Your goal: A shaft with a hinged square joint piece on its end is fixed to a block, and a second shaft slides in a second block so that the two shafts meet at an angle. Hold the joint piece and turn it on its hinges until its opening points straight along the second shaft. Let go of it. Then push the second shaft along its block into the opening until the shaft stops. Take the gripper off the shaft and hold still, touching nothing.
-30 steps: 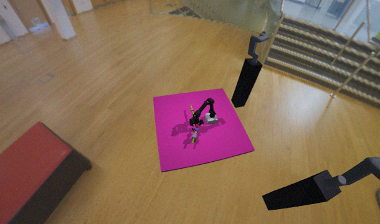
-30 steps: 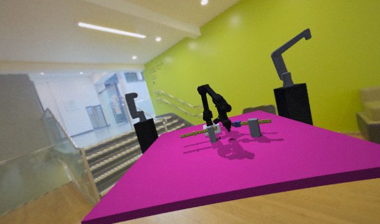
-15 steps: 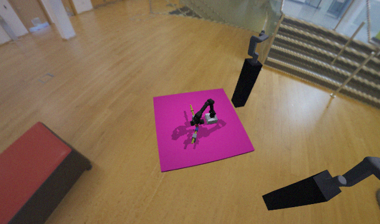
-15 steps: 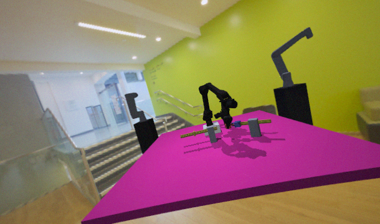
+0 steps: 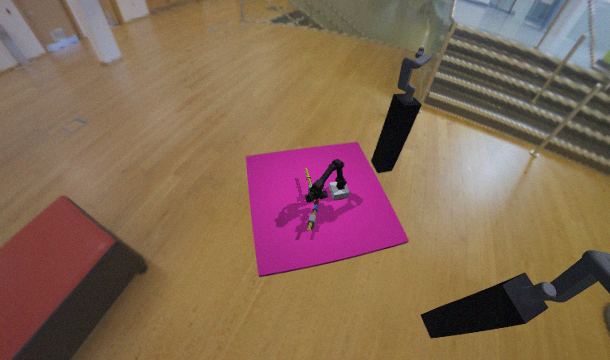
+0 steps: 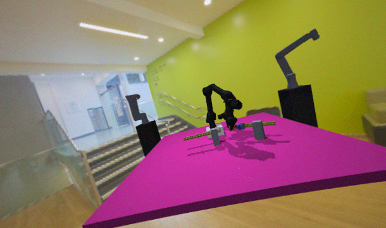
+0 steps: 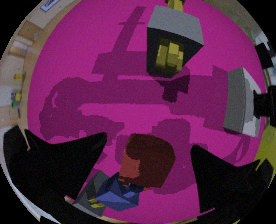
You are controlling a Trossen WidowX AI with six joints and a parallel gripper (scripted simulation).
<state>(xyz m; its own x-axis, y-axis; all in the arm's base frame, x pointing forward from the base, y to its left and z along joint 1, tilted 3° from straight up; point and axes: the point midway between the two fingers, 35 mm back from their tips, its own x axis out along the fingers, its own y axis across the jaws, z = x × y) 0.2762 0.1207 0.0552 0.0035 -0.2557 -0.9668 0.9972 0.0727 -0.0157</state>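
My gripper tip is now 20 mm to the right of the dark red square joint piece.
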